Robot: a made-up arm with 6 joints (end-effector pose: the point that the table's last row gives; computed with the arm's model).
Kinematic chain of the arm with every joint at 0, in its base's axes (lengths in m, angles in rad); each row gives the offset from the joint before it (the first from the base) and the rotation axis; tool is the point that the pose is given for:
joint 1: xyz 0 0 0.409 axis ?
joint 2: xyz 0 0 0 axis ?
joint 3: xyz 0 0 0.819 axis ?
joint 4: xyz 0 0 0 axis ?
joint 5: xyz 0.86 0 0 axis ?
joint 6: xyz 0 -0.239 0 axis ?
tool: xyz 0 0 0
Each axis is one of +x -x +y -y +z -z.
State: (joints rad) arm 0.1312 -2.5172 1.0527 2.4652 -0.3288 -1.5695
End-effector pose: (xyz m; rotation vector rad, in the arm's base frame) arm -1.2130 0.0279 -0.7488 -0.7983 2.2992 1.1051
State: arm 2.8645 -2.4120 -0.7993 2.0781 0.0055 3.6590
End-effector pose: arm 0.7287 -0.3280 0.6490 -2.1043 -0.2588 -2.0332
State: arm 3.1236 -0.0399 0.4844 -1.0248 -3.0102 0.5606
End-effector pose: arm -0.8117 0.1387 1.4811 1.4802 0.3662 -0.5582
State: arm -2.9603 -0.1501 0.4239 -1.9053 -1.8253 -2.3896
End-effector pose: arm -0.6963 -0.2074 1.4962 -2.6774 1.4288 -0.3013
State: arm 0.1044 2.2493 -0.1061 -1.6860 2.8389 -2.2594
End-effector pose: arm -0.1401 0.0129 -0.5459 0.7001 -0.8434 0.0494
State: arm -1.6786 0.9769 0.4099 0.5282 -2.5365 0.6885
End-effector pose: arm -0.3633 -1.4381 0.5070 1.9141 2.2930 0.3137
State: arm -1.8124 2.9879 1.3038 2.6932 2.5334 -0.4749
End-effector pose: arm 0.1778 -0.1788 -1.2665 0.9194 -0.7847 1.0059
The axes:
joint 1: +z
joint 2: +y
joint 3: -y
joint 4: -x
joint 5: -y
joint 6: -x

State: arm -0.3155 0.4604 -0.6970 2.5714 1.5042 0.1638
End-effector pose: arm 0.8491 -0.0655 0.4070 -0.6743 -0.2120 2.2092
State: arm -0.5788 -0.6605 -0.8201 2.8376 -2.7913 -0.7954
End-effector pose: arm 0.4244 -0.0049 0.9897 0.8014 0.4503 2.6596
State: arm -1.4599 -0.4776 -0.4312 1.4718 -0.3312 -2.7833
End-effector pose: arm 0.0287 -0.4713 1.4138 0.9210 -1.1661 -1.4861
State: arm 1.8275 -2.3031 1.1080 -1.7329 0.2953 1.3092
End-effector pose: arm 0.3437 -1.4614 -0.1402 -2.2448 1.3296 -0.0793
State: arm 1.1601 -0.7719 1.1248 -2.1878 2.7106 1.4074
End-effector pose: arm -0.3911 -0.5517 1.8730 1.6934 1.0159 -0.5960
